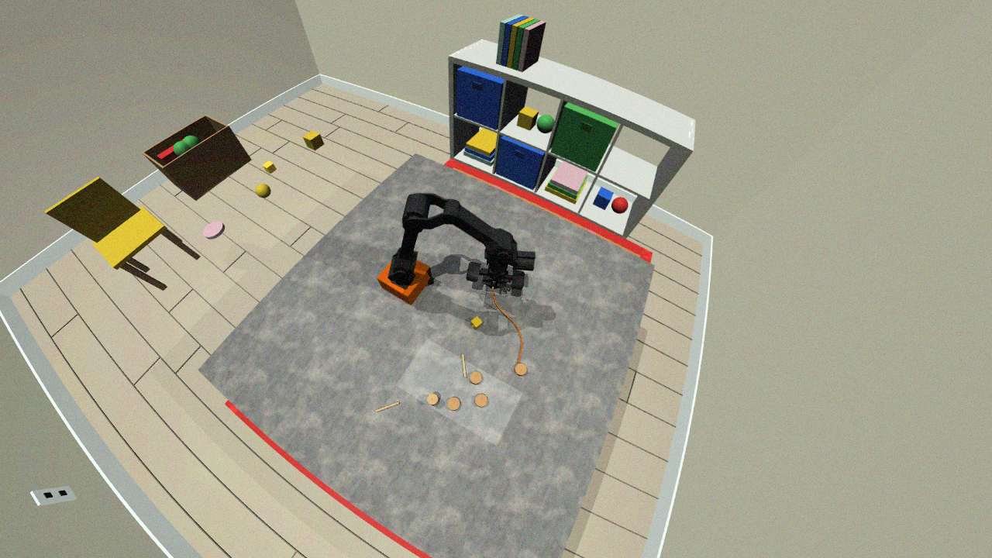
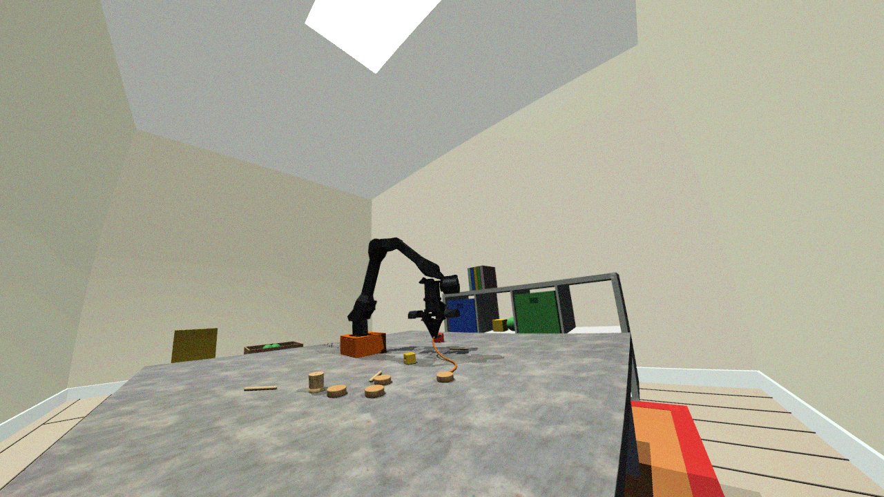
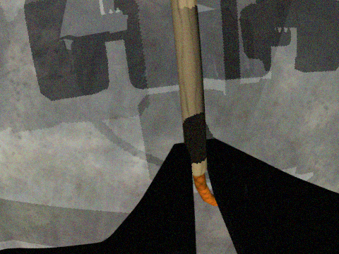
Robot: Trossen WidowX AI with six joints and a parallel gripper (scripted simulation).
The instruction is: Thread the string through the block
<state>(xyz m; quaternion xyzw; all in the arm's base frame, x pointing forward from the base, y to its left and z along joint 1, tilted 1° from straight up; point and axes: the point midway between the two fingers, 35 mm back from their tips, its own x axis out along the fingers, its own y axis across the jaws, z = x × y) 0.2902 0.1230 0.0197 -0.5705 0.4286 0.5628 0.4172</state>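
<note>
Now: gripper tip 130 mm to the left of the yellow wooden block and 40 mm above it. The rest, counted from my gripper tip: round wooden button: 210 mm to the right, 200 mm ahead, 50 mm below; then thin wooden stick: 20 mm to the left; then red cube: 220 mm to the left, 160 mm behind, 40 mm below.
</note>
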